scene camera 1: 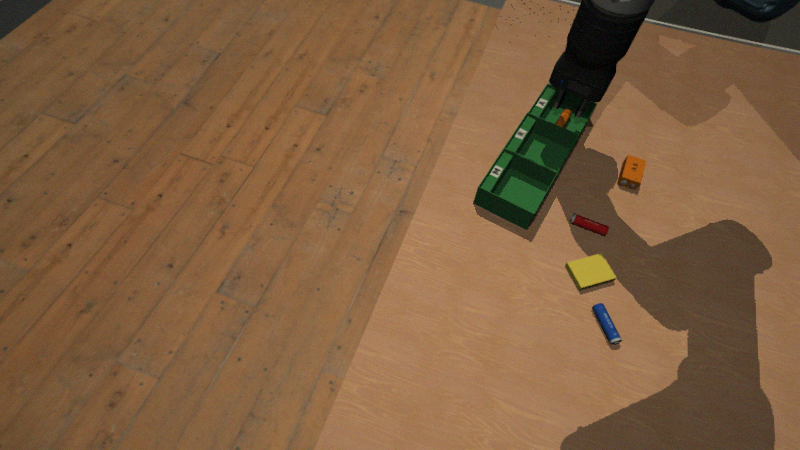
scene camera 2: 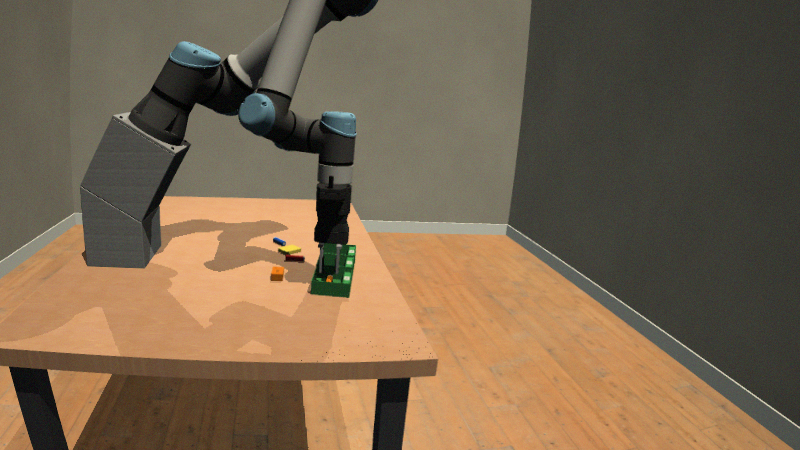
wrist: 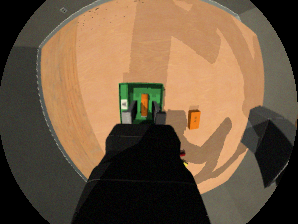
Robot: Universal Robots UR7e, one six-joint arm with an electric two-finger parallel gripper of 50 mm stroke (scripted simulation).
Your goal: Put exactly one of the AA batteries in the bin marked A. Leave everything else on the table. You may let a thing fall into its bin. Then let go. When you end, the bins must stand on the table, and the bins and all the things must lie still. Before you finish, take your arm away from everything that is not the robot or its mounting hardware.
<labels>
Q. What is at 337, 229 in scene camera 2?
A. The gripper.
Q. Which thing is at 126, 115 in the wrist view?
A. The gripper.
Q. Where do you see a flat yellow block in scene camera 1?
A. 591, 271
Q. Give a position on a green tray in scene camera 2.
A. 318, 285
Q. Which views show the green tray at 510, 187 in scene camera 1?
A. Scene camera 1, scene camera 2 and the wrist view: all of them.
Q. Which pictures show the gripper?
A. Scene camera 1, scene camera 2 and the wrist view: all of them.
</labels>
